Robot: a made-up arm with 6 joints. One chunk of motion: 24 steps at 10 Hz.
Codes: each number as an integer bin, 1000 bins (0 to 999) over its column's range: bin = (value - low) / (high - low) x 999, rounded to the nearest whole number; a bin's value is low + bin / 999 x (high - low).
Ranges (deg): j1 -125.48..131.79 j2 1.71..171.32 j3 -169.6..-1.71 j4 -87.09..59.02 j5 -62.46..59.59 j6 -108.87..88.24
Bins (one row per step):
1: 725 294 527 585 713 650
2: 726 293 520 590 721 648
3: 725 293 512 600 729 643
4: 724 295 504 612 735 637
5: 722 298 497 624 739 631
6: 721 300 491 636 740 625
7: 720 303 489 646 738 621
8: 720 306 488 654 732 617
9: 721 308 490 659 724 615
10: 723 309 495 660 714 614
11: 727 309 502 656 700 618
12: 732 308 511 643 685 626
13: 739 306 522 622 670 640
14: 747 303 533 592 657 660
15: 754 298 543 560 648 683
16: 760 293 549 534 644 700
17: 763 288 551 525 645 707
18: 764 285 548 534 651 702
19: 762 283 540 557 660 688
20: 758 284 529 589 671 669
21: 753 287 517 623 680 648
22: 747 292 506 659 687 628
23: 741 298 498 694 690 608
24: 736 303 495 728 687 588
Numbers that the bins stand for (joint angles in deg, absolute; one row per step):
1: 61.23 51.63 -81.03 -1.53 24.65 19.38
2: 61.48 51.46 -82.21 -0.80 25.63 18.99
3: 61.23 51.46 -83.55 0.66 26.60 18.00
4: 60.97 51.80 -84.90 2.42 27.34 16.81
5: 60.45 52.30 -86.08 4.17 27.83 15.63
6: 60.20 52.64 -87.08 5.93 27.95 14.45
7: 59.94 53.15 -87.42 7.39 27.70 13.66
8: 59.94 53.66 -87.59 8.56 26.97 12.87
9: 60.20 54.00 -87.25 9.29 25.99 12.47
10: 60.71 54.17 -86.41 9.44 24.77 12.28
11: 61.74 54.17 -85.23 8.85 23.06 13.07
12: 63.03 54.00 -83.72 6.95 21.23 14.64
13: 64.83 53.66 -81.87 3.88 19.40 17.41
14: 66.89 53.15 -80.03 -0.51 17.81 21.35
15: 68.70 52.30 -78.34 -5.19 16.71 25.89
16: 70.24 51.46 -77.34 -8.99 16.22 29.25
17: 71.01 50.61 -77.00 -10.31 16.34 30.63
18: 71.27 50.10 -77.50 -8.99 17.07 29.64
19: 70.76 49.76 -78.85 -5.63 18.17 26.88
20: 69.73 49.93 -80.70 -0.95 19.52 23.13
21: 68.44 50.44 -82.71 4.03 20.62 18.99
22: 66.89 51.29 -84.56 9.29 21.47 15.04
23: 65.35 52.30 -85.91 14.41 21.84 11.09
24: 64.06 53.15 -86.41 19.38 21.47 7.15

